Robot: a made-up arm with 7 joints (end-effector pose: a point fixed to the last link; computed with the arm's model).
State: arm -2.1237 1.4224 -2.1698 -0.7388 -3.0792 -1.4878 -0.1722
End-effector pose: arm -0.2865 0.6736 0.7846 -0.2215 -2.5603 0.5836
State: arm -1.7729 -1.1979 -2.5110 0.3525 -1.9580 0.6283 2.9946
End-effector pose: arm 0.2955 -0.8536 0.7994 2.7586 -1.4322 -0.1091
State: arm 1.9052 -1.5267 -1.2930 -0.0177 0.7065 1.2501 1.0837
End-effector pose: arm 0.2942 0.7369 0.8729 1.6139 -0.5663 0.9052
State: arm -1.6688 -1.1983 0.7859 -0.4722 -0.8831 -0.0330 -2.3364
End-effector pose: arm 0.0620 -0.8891 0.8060 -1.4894 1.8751 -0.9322
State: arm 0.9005 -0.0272 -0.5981 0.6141 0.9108 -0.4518 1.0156
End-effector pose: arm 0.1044 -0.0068 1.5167 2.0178 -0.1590 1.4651
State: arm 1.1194 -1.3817 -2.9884 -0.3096 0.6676 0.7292 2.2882
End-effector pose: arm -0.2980 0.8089 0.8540 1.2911 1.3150 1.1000
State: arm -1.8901 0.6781 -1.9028 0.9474 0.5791 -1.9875 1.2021
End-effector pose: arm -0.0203 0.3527 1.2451 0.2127 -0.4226 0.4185
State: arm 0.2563 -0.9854 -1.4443 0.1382 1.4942 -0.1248 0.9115
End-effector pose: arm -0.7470 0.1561 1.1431 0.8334 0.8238 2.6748
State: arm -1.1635 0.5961 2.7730 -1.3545 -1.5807 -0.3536 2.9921
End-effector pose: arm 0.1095 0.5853 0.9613 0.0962 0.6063 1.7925
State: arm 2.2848 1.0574 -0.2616 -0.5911 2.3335 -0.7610 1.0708
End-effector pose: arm -0.3573 -0.4368 1.2398 0.3401 -1.2015 -1.1601
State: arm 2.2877 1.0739 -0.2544 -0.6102 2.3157 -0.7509 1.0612
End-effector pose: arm -0.3607 -0.4363 1.2360 0.3378 -1.2174 -1.1447
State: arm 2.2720 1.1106 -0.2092 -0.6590 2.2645 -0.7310 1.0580
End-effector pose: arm -0.3513 -0.4460 1.2271 0.3254 -1.2112 -1.1108
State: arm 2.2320 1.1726 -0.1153 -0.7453 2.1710 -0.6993 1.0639
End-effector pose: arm -0.3200 -0.4692 1.2098 0.3080 -1.1684 -1.0475
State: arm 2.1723 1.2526 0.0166 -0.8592 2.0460 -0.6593 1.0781
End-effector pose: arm -0.2622 -0.5015 1.1815 0.3015 -1.0851 -0.9498
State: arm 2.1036 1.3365 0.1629 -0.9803 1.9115 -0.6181 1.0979
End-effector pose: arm -0.1844 -0.5322 1.1426 0.3189 -0.9744 -0.8252
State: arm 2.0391 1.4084 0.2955 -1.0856 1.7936 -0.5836 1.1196
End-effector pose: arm -0.1051 -0.5513 1.1000 0.3546 -0.8620 -0.6992
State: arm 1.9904 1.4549 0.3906 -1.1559 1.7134 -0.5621 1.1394
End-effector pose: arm -0.0445 -0.5582 1.0664 0.3874 -0.7737 -0.6047
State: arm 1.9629 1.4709 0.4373 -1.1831 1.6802 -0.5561 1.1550
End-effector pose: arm -0.0127 -0.5600 1.0508 0.3988 -0.7230 -0.5629
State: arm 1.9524 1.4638 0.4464 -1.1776 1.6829 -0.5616 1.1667
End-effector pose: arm -0.0038 -0.5613 1.0511 0.3893 -0.7033 -0.5650
